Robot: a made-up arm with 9 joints. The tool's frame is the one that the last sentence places.
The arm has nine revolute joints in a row. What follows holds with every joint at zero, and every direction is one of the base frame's. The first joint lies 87 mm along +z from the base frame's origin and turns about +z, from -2.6 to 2.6 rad. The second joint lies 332.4 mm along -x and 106.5 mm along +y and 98.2 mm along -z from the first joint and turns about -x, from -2.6 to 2.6 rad. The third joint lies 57.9 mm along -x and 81.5 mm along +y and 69.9 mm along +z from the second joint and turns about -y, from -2.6 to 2.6 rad. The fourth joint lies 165.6 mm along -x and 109.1 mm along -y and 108.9 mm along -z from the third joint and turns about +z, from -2.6 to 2.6 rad. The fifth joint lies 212.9 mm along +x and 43.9 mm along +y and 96 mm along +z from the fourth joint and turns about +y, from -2.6 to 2.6 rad. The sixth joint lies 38.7 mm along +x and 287.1 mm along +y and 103.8 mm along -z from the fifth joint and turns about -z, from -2.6 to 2.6 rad. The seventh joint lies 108 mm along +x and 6.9 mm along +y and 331.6 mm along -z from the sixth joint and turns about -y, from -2.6 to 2.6 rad. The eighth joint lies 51.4 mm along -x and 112.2 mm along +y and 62.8 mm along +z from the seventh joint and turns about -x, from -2.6 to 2.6 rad. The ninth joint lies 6.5 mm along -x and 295 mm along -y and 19.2 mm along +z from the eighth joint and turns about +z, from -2.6 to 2.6 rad. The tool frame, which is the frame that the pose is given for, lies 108.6 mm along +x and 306.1 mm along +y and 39.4 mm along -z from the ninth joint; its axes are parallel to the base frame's.
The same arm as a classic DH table. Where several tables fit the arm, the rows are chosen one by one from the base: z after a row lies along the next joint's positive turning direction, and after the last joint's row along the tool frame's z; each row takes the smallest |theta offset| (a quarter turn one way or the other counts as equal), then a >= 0, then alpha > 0; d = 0 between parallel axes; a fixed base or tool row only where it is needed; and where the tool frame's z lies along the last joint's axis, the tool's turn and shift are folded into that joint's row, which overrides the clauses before.
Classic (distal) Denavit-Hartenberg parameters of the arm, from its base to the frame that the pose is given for. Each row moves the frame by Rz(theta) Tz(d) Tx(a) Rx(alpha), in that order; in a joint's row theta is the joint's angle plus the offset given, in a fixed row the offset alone. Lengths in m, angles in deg.
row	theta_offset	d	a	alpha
joint 1	90	-0.0112	0.1065	-90
joint 2	-90	0.3903	0.0699	90
joint 3	90	0.0276	0.1656	90
joint 4	0	-0.0129	-0.2129	90
joint 5	0	0.331	-0.0387	90
joint 6	0	0.4354	-0.108	90
joint 7	-90	-0.1191	0.0628	-90
joint 8	-90	0.0579	0.295	-90
joint 9	-19.53	0	-0.3248	0
tool (fixed)	109.53	-0.0202	0	0
Joint limits (deg, base to tool): -148.97..148.97 -148.97..148.97 -148.97..148.97 -148.97..148.97 -148.97..148.97 -148.97..148.97 -148.97..148.97 -148.97..148.97 -148.97..148.97

